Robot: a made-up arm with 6 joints. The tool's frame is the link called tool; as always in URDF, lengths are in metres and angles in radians. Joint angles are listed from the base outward. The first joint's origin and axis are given. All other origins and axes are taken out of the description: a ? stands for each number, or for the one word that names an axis. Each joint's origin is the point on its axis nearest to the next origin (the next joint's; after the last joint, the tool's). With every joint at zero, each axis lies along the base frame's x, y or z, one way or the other. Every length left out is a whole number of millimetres.
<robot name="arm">
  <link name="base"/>
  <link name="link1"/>
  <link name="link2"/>
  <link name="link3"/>
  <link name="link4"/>
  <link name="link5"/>
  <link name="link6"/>
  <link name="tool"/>
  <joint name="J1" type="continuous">
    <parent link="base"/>
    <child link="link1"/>
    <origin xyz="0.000 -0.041 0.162"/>
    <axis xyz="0 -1 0"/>
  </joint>
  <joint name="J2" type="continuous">
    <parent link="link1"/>
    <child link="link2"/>
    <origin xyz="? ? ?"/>
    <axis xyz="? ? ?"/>
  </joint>
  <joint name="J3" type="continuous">
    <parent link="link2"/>
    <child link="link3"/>
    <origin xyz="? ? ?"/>
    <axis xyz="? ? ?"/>
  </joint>
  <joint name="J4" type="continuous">
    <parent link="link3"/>
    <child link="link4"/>
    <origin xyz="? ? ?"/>
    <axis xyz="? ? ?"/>
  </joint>
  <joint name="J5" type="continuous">
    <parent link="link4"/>
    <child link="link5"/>
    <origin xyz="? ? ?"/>
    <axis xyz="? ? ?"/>
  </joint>
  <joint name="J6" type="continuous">
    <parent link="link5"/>
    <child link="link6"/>
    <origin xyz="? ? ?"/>
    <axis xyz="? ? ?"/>
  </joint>
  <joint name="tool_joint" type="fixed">
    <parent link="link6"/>
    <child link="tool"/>
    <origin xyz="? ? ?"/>
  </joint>
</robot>
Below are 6 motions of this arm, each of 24 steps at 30 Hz.
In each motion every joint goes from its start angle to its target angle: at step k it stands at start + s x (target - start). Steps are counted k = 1, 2, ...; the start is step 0. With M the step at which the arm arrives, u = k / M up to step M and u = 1 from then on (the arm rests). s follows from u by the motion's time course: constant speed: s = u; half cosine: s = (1 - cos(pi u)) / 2; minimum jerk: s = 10 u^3 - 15 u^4 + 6 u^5.
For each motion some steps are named. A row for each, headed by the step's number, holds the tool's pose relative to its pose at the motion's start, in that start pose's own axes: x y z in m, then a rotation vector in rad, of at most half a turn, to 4 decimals.
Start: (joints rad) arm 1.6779 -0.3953 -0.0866 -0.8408 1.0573 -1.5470
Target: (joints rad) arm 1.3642 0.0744 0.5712 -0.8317 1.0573 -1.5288
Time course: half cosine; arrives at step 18
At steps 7, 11, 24:
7: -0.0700 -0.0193 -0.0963 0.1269 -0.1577 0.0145
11: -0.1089 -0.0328 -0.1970 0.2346 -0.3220 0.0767
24: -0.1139 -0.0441 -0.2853 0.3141 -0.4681 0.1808

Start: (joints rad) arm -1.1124 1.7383 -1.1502 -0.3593 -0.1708 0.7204
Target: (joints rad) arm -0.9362 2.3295 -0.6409 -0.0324 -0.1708 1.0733
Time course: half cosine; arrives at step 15
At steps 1, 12, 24:
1: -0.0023 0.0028 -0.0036 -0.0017 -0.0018 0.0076
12: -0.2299 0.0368 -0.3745 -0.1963 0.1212 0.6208
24: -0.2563 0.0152 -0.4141 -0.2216 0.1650 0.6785

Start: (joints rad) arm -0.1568 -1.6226 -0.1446 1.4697 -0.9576 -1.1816
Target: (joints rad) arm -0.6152 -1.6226 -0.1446 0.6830 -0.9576 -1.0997
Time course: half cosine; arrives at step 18
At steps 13, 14, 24:
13: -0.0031 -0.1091 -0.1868 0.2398 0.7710 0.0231
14: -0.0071 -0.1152 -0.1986 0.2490 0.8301 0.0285
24: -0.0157 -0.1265 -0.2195 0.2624 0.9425 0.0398

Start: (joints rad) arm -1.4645 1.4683 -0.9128 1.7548 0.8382 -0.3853
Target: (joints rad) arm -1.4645 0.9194 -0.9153 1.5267 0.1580 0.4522
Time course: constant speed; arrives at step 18
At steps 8, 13, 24:
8: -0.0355 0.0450 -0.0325 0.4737 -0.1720 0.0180
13: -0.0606 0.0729 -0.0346 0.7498 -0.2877 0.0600
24: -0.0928 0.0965 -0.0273 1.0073 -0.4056 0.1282

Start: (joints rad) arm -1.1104 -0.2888 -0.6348 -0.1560 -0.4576 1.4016
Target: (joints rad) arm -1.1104 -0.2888 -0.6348 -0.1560 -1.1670 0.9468
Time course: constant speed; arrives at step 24
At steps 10, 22, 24:
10: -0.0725 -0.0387 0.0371 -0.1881 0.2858 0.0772
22: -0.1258 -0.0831 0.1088 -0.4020 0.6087 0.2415
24: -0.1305 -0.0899 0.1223 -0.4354 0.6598 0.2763

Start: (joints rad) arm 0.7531 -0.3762 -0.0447 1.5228 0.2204 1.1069
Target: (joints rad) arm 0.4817 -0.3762 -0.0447 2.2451 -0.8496 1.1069
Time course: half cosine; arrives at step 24
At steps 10, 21, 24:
10: -0.2065 0.0071 0.0895 0.0975 0.6061 0.2681
21: -0.3649 -0.0863 0.3702 0.2890 1.4997 0.8218
24: -0.3657 -0.0962 0.3885 0.3011 1.5532 0.8637

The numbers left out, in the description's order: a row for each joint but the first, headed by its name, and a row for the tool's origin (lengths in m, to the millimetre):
J2: xyz -0.338 0.000 -0.021, axis 0 0 1
J3: xyz 0.363 -0.070 0.000, axis 0 -1 0
J4: xyz 0.038 0.000 0.312, axis 0 0 1
J5: xyz 0.116 0.263 0.000, axis 0 0 -1
J6: xyz -0.030 0.097 0.000, axis 1 0 0
tool: xyz 0.000 -0.075 -0.195

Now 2 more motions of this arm.
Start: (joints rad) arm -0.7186 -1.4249 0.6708 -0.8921 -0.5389 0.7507
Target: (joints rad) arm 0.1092 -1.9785 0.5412 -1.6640 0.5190 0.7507
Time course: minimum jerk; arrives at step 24
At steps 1, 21, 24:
1: 0.0004 -0.0004 0.0002 0.0002 -0.0012 -0.0014
21: -0.2348 -0.9622 0.2420 -0.1226 -1.3900 -2.3283
24: -0.2549 -0.9731 0.2386 -0.1383 -1.4050 -2.3685

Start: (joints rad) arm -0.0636 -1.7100 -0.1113 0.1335 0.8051 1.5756
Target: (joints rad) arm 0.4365 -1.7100 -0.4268 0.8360 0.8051 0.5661
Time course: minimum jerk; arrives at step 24
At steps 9, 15, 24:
9: -0.0742 -0.0596 0.0681 -0.2205 0.2341 -0.1326
15: -0.1549 -0.1106 0.2341 -0.4891 0.6910 -0.1709
24: -0.1560 -0.1389 0.3497 -0.5834 0.9744 -0.0719

